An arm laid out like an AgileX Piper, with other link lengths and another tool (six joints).
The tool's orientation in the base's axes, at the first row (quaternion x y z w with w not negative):
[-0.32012 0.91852 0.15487 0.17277]
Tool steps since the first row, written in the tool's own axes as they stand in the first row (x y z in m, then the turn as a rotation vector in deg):
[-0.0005 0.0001 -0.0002 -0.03 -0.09 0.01]
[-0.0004 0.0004 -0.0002 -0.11 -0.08 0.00]
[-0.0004 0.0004 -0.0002 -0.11 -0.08 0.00]
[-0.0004 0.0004 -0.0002 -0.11 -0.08 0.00]
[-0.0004 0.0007 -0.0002 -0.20 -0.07 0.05]
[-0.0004 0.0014 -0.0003 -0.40 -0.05 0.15]
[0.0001 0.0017 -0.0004 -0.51 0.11 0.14]
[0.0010 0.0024 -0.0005 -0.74 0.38 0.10]
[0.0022 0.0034 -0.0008 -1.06 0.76 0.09]
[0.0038 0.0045 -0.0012 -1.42 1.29 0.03]
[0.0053 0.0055 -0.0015 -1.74 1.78 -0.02]
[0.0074 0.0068 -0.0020 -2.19 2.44 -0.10]
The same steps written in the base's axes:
[0.0003 0.0003 0.0004 0.08 -0.05 -0.01]
[0.0000 0.0004 0.0004 0.13 0.00 0.03]
[0.0000 0.0004 0.0004 0.13 0.00 0.03]
[0.0000 0.0004 0.0004 0.13 0.00 0.03]
[-0.0002 0.0007 0.0005 0.20 0.07 0.03]
[-0.0007 0.0011 0.0007 0.36 0.24 0.02]
[-0.0013 0.0011 0.0006 0.34 0.41 0.11]
[-0.0024 0.0011 0.0004 0.32 0.72 0.29]
[-0.0040 0.0010 0.0004 0.31 1.17 0.49]
[-0.0059 0.0009 0.0003 0.22 1.73 0.79]
[-0.0078 0.0007 0.0001 0.13 2.25 1.05]
[-0.0102 0.0003 -0.0001 0.02 2.95 1.43]

